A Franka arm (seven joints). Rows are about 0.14 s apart.
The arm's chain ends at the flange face. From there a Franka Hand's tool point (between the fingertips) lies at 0.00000 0.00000 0.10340 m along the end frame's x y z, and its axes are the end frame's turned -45 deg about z.
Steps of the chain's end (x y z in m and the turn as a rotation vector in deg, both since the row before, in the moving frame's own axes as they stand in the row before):
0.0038, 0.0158, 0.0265, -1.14, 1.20, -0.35
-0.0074, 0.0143, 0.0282, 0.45, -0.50, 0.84
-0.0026, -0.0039, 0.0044, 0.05, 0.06, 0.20
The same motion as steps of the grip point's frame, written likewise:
-0.0084, 0.0168, 0.0265, -1.65, 0.04, -0.35
-0.0154, 0.0037, 0.0282, 0.67, -0.04, 0.84
0.0011, -0.0046, 0.0044, -0.01, 0.08, 0.20

